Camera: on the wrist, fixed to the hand. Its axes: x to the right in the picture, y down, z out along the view.
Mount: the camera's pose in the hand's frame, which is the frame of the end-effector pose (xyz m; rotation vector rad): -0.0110 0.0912 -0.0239 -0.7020 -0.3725 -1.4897
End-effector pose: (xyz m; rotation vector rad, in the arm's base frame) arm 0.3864 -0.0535 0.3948 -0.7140 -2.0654 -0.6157
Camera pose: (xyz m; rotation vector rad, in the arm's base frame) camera 0.4668 -0.0065 0.4131 -0.5384 2.1472 1.9169
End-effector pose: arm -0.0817 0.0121 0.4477 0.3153 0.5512 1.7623
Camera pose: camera -0.1665 -0.0201 0.4756 -0.2530 -0.1742 0.3308
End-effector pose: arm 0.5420 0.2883 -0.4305 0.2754 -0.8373 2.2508
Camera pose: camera 0.4885 0.2484 -0.4980 0.6845 -1.0206 0.4879
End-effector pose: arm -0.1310 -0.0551 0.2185 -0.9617 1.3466 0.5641
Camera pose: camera -0.2205 -0.0255 0.2077 -1.9563 -0.1617 -0.0132
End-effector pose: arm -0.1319 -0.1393 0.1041 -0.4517 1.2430 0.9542
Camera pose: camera -0.2199 -0.1105 0.1250 -1.3965 -0.0213 0.0794
